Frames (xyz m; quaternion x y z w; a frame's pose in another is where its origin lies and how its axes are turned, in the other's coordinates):
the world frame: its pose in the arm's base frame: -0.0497 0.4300 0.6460 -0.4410 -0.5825 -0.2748 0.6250
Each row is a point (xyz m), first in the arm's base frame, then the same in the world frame.
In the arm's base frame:
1: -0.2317 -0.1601 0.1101
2: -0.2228 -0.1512 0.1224
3: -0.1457 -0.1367 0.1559
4: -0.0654 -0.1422 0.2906
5: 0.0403 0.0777 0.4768
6: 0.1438 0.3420 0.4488
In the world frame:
1: -0.6516 -0.3036 -0.3896
2: -0.6366 -0.2947 -0.3870
3: -0.5885 -0.2297 -0.4141
4: -0.4450 -0.1945 -0.4670
5: -0.2089 -0.0458 -0.3393
6: -0.1734 0.1710 -0.1573

